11 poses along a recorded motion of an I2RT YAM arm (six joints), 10 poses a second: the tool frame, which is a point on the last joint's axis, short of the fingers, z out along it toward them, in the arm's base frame.
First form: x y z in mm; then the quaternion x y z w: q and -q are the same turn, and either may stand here.
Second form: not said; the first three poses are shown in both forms.
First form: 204 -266 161 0.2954 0.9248 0.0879 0.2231
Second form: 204 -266 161 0.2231 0.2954 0.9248 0.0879
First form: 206 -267 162 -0.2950 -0.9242 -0.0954 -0.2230
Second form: 206 -267 162 0.2230 0.2950 0.9242 0.0954
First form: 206 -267 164 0.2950 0.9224 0.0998 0.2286
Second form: 206 -267 164 0.2286 0.2950 0.9224 0.0998
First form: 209 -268 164 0.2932 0.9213 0.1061 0.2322
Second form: 209 -268 164 0.2322 0.2932 0.9213 0.1061
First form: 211 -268 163 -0.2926 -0.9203 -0.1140 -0.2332
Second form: 211 -268 163 0.2332 0.2926 0.9203 0.1140
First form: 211 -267 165 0.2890 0.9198 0.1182 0.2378
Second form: 211 -267 165 0.2378 0.2890 0.9198 0.1182
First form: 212 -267 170 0.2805 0.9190 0.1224 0.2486
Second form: 212 -267 170 0.2486 0.2805 0.9190 0.1224
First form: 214 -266 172 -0.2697 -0.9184 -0.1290 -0.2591
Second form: 214 -266 172 0.2591 0.2697 0.9184 0.1290
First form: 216 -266 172 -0.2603 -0.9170 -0.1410 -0.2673
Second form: 216 -266 172 0.2673 0.2603 0.9170 0.1410
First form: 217 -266 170 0.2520 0.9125 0.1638 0.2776
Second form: 217 -266 170 0.2776 0.2520 0.9125 0.1638
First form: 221 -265 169 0.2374 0.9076 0.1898 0.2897
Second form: 221 -265 169 0.2897 0.2374 0.9076 0.1898
